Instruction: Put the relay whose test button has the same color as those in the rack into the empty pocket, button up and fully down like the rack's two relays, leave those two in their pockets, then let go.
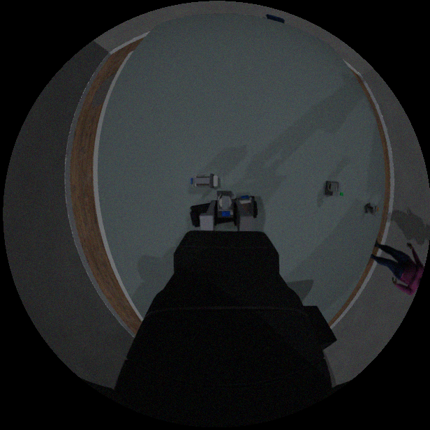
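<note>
My gripper is shut on a grey relay with a blue button; the blue patch faces the gripper body. Another grey relay with a blue patch shows just beyond the right finger. A third grey relay with a blue end lies or stands up and left of the fingers. Dark parts beside the left finger may belong to the rack; its pockets are too dark and hidden to tell apart. Whether the held relay touches a pocket cannot be told.
A dark grey relay with a green patch is on the right of the table. A smaller dark piece with an orange spot is near the right edge. A person in a pink top is beyond that edge. A wooden border runs along the left.
</note>
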